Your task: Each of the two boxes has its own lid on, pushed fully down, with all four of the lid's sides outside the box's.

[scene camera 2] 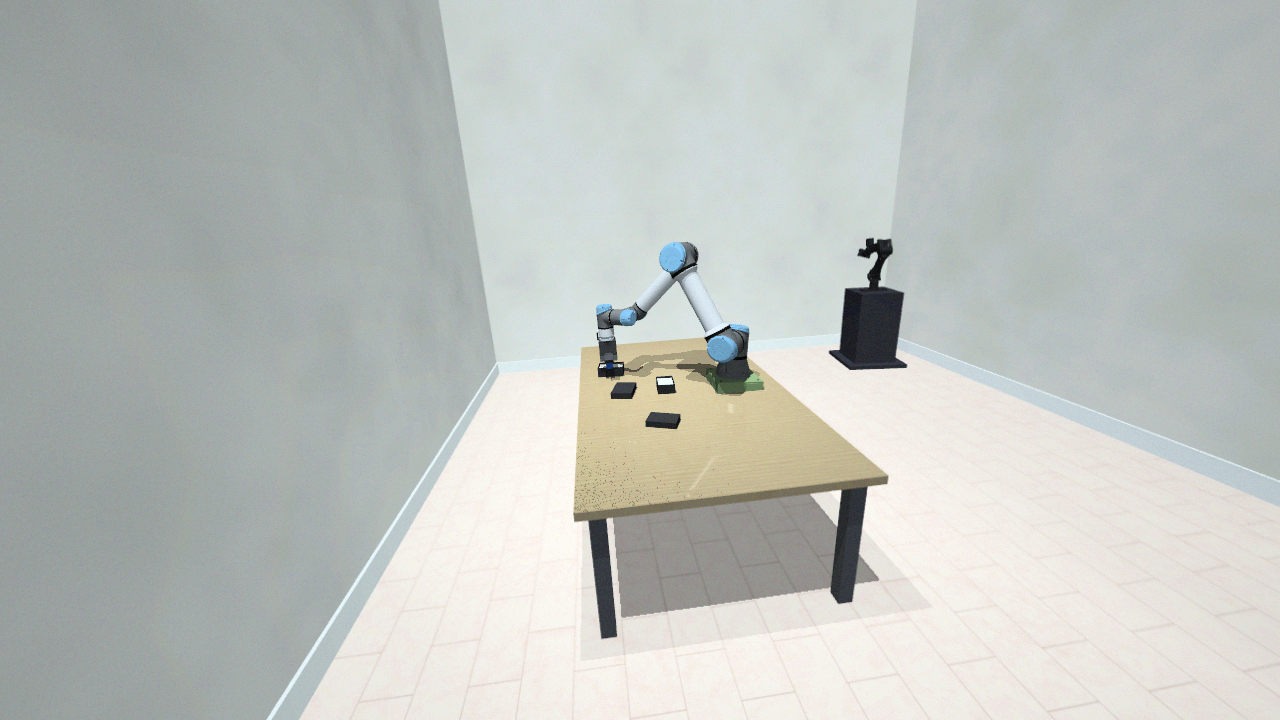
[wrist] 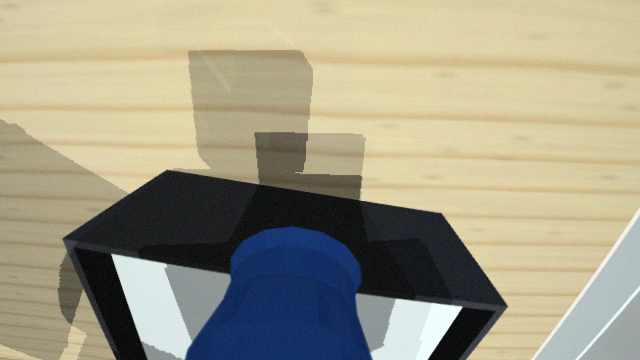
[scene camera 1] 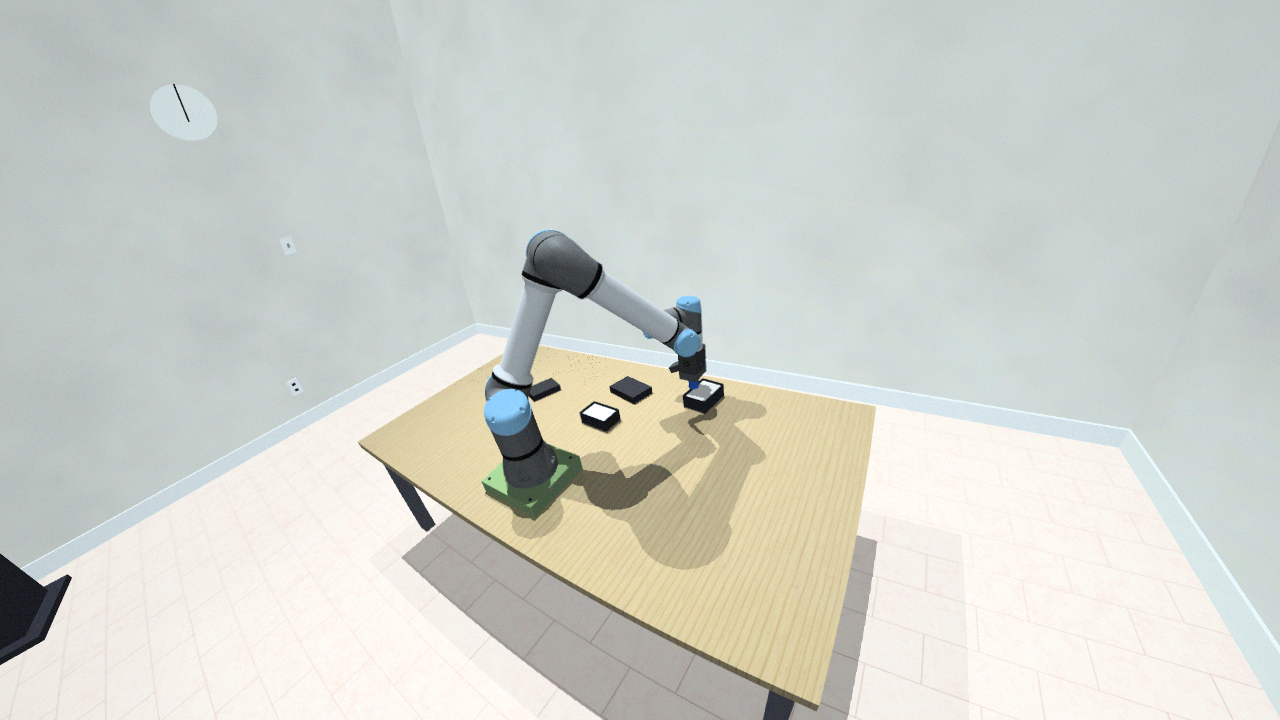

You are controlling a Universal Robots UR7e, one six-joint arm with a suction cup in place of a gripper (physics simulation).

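Where they show: hand at its tool point: (scene camera 2: pixel 609 368) (wrist: pixel 297 271) (scene camera 1: pixel 693 387); arm's base at its link origin: (scene camera 2: pixel 732 374) (scene camera 1: pixel 531 468).
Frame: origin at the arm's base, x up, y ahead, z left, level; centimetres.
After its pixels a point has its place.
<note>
The larger black box (scene camera 1: pixel 704 402) @(x -0.1, y 51.5, z -23.4 cm) (scene camera 2: pixel 617 373) @(x -2.9, y 54.0, z -14.9 cm) (wrist: pixel 200 215) @(x -1.7, y 54.1, z -15.0 cm) stands uncovered on the table, with a white inside. The smaller black box (scene camera 1: pixel 599 414) @(x -1.1, y 29.9, z 3.2 cm) (scene camera 2: pixel 665 383) @(x -1.1, y 30.6, z 5.9 cm) also stands uncovered, with a white inside. One flat black lid (scene camera 1: pixel 630 388) @(x -1.9, y 48.1, z 5.9 cm) (scene camera 2: pixel 623 390) @(x -1.9, y 49.1, z 10.5 cm) lies between and behind the boxes in scene camera 1. Another black lid (scene camera 1: pixel 544 388) @(x -2.2, y 31.6, z 36.1 cm) (scene camera 2: pixel 663 420) @(x -2.2, y 31.9, z 40.7 cm) lies farther left there. Both lids are off the boxes. My gripper, a blue suction cup (scene camera 1: pixel 693 385) (scene camera 2: pixel 609 365) (wrist: pixel 295 250), is at the larger box's rim and carries nothing. Contact is unclear, and the cup hides part of the box.
The wooden table (scene camera 1: pixel 787 501) @(x -4.5, y 30.6, z -60.8 cm) (scene camera 2: pixel 751 456) @(x -4.5, y 4.3, z 63.7 cm) bears everything. My arm's base stands on a green plate (scene camera 1: pixel 565 469) @(x 0.1, y 5.3, z -8.8 cm) (scene camera 2: pixel 753 385) @(x -2.1, y -7.5, z 9.5 cm) near one long edge. A dark pedestal (scene camera 2: pixel 871 326) with a small black arm stands on the floor beyond the table.
</note>
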